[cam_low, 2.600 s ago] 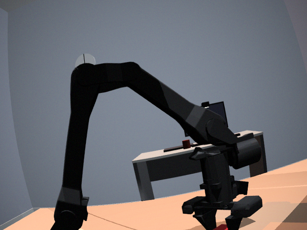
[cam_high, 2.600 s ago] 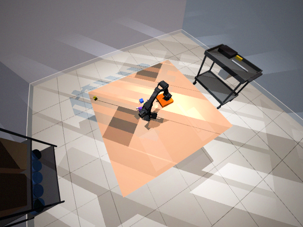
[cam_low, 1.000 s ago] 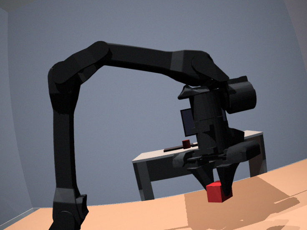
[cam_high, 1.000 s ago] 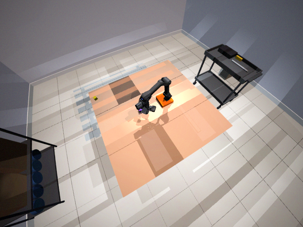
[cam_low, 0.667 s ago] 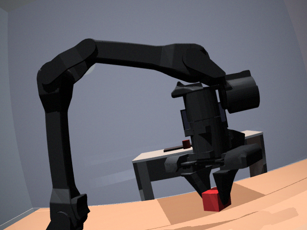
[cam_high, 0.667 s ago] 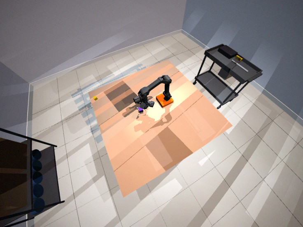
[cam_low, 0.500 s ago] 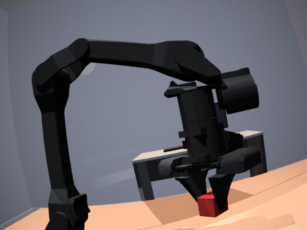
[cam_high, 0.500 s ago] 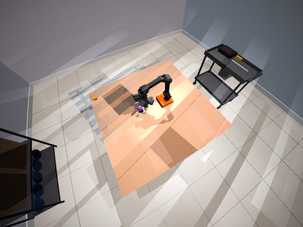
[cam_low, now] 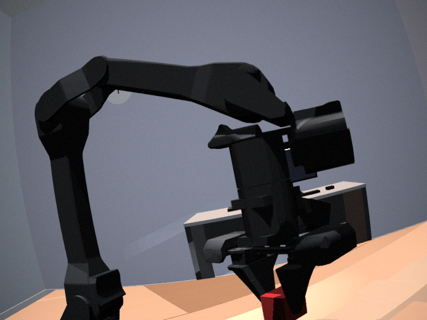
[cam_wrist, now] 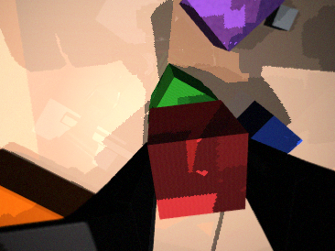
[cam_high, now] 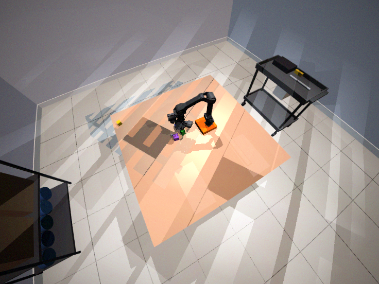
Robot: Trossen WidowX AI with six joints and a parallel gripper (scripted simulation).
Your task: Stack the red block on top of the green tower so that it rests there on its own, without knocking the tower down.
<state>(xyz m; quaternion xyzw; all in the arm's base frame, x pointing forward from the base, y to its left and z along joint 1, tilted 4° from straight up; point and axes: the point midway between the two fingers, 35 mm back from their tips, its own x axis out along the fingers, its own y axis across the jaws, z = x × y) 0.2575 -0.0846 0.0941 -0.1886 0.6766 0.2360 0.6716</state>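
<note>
My gripper tip is 8 cm short of the purple block and 9 cm above it. Also, from my gripper tip: yellow block: 45 cm ahead, 51 cm to the right, 9 cm below; red block: 1 cm above; blue block: 10 cm to the right, 9 cm below.
</note>
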